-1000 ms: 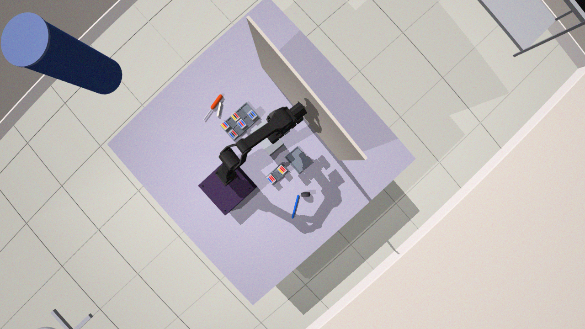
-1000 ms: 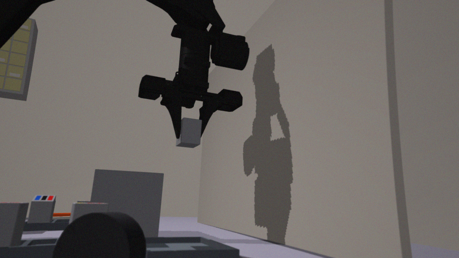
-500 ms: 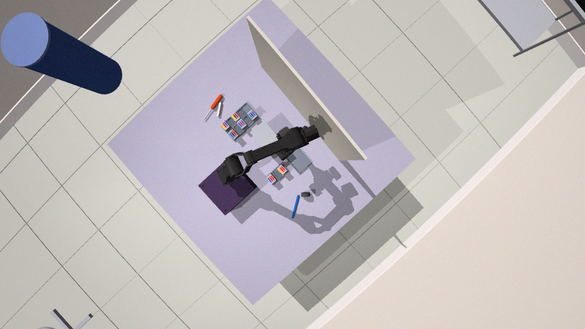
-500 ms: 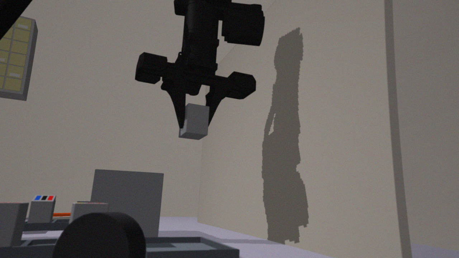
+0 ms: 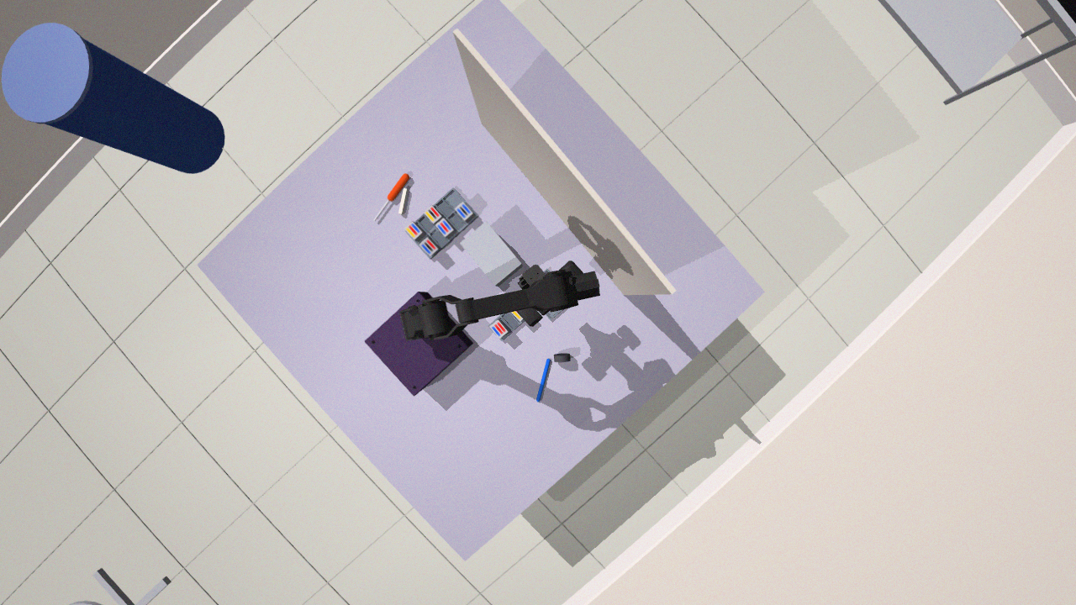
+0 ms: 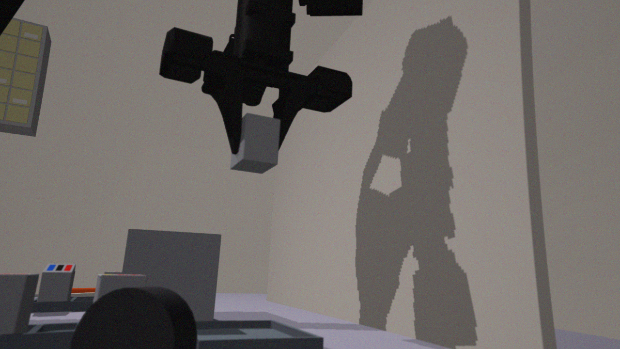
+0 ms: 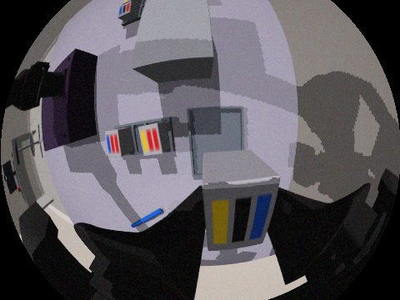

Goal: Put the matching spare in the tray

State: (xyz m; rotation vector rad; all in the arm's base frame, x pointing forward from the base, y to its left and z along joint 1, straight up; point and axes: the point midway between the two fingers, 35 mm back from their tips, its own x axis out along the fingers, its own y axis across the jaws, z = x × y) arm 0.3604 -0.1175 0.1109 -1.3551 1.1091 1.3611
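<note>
Now: gripper tip 16 cm above the dark grey tray. The rest, counted from my gripper tip: pale grey mounted unit: 9 cm behind, 19 cm to the left, 12 cm below; blue pen: 15 cm behind, 22 cm to the right, 16 cm below; tall beige wall panel: 15 cm ahead, 22 cm to the left, 6 cm above.
</note>
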